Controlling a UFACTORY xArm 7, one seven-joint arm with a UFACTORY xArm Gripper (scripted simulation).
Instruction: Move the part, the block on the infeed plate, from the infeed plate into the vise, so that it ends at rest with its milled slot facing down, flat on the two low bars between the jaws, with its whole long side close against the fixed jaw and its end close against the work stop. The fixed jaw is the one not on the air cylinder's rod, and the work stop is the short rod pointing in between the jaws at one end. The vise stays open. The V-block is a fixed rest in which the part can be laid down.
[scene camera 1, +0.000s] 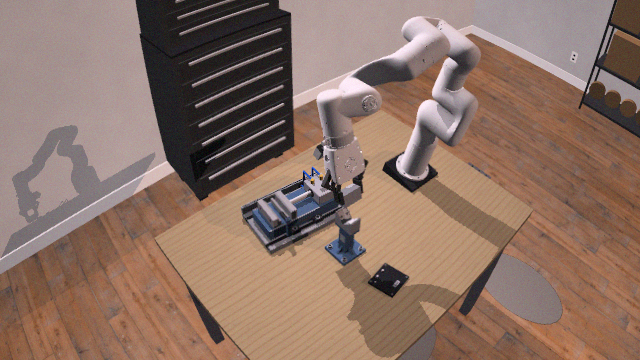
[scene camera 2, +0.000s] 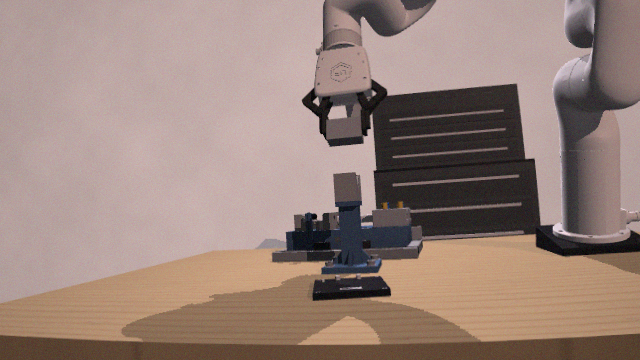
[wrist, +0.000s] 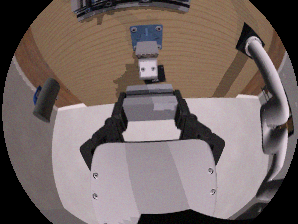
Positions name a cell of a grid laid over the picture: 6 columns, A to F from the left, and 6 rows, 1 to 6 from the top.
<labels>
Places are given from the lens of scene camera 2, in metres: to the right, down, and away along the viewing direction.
my gripper (scene camera 2: D3): 0.04, -0.08, 0.70
part (scene camera 2: D3): 0.04, -0.08, 0.68
</labels>
